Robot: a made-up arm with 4 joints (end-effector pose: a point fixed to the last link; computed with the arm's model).
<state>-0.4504 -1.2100 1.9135 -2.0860</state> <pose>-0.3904 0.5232 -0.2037 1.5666 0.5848 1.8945</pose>
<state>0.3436 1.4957 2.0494 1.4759</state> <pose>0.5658 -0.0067 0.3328 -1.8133 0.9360 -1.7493</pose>
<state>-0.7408 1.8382 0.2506 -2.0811</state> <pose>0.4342 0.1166 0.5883 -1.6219 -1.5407 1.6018</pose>
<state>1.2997 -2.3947 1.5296 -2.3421</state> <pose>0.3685 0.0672 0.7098 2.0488 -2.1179 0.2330</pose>
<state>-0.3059 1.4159 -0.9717 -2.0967</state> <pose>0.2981 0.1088 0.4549 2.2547 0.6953 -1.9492</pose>
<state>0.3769 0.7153 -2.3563 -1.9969</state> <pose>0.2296 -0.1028 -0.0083 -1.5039 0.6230 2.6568</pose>
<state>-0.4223 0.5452 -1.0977 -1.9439</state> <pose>0.1868 0.0101 0.4840 -2.2987 0.5806 1.4486</pose>
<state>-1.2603 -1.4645 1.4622 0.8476</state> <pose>-0.6484 0.1087 -0.0404 -1.3605 -1.6762 0.4592</pose>
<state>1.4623 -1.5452 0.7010 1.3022</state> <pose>-0.5074 0.1494 0.3033 1.5861 -0.4963 -1.7340</pose>
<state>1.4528 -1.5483 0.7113 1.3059</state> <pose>-0.5056 0.1503 0.3006 1.5720 -0.5145 -1.7266</pose>
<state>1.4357 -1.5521 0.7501 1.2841</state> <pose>-0.5123 0.1454 0.2917 1.5139 -0.5371 -1.7022</pose>
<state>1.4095 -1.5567 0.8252 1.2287</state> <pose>-0.5302 0.1314 0.2779 1.3981 -0.5633 -1.6587</pose>
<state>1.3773 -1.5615 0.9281 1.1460</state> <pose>-0.5566 0.1088 0.2656 1.2353 -0.5899 -1.6053</pose>
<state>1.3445 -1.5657 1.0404 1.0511</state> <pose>-0.5858 0.0823 0.2615 1.0533 -0.6132 -1.5546</pose>
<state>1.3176 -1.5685 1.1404 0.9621</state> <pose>-0.6118 0.0589 0.2659 0.8877 -0.6294 -1.5161</pose>
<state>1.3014 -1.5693 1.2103 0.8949</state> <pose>-0.6305 0.0433 0.2737 0.7698 -0.6362 -1.4938</pose>
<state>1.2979 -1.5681 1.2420 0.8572</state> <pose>-0.6406 0.0357 0.2792 0.7147 -0.6320 -1.4869</pose>
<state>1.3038 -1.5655 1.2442 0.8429</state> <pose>-0.6446 0.0331 0.2811 0.7087 -0.6198 -1.4902</pose>
